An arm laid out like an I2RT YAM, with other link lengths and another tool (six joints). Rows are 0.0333 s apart.
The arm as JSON. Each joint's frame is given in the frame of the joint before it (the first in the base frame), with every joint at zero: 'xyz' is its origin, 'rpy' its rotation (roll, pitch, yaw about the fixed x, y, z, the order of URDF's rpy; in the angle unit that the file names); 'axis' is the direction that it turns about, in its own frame. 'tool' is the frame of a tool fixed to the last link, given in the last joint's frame.
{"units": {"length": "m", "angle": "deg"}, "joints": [
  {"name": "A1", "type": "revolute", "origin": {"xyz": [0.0, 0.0, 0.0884], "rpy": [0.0, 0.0, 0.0]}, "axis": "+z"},
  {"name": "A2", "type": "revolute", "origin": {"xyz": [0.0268, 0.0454, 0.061], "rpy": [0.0, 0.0, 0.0]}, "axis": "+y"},
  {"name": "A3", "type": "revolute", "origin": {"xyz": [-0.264, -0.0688, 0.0], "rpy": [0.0, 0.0, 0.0]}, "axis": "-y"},
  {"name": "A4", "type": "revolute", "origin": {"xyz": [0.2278, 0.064, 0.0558], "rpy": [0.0, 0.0, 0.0]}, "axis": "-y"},
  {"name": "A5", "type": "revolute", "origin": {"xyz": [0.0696, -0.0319, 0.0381], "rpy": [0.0, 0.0, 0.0]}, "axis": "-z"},
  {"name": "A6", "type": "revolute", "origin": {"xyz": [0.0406, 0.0, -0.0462], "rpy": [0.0, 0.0, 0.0]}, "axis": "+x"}
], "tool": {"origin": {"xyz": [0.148, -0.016, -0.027], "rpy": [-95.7, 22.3, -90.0]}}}
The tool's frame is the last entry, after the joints.
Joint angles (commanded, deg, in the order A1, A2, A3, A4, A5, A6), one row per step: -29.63, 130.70, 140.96, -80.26, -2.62, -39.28; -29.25, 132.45, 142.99, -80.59, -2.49, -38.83; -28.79, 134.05, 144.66, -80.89, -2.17, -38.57; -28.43, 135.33, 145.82, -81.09, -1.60, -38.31; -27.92, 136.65, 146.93, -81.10, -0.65, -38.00; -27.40, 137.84, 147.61, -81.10, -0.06, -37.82; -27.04, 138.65, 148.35, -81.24, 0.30, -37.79; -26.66, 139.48, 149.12, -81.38, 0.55, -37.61; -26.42, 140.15, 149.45, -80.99, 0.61, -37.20; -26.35, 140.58, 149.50, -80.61, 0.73, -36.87; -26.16, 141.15, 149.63, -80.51, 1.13, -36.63; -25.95, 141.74, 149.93, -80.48, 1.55, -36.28; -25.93, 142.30, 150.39, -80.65, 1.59, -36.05
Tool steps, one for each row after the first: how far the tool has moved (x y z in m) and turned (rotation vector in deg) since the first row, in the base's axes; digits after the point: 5 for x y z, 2 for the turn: 0.00594, -0.00004, -0.00440, 0.06, 0.05, -0.09; 0.01102, 0.00050, -0.00940, -0.01, 0.36, 0.02; 0.01416, 0.00023, -0.01420, -0.25, 0.86, -0.06; 0.01787, -0.00021, -0.01927, -0.84, 1.44, -0.16; 0.02115, 0.00104, -0.02554, -1.05, 2.12, 0.00; 0.02360, 0.00201, -0.02865, -1.25, 2.46, 0.22; 0.02631, 0.00350, -0.03189, -1.32, 2.71, 0.35; 0.02957, 0.00411, -0.03551, -1.28, 2.64, 0.18; 0.03124, 0.00362, -0.03846, -1.28, 2.64, -0.10; 0.03210, 0.00367, -0.04235, -1.41, 3.08, -0.26; 0.03311, 0.00380, -0.04567, -1.55, 3.44, -0.51; 0.03356, 0.00370, -0.04837, -1.40, 3.66, -0.71
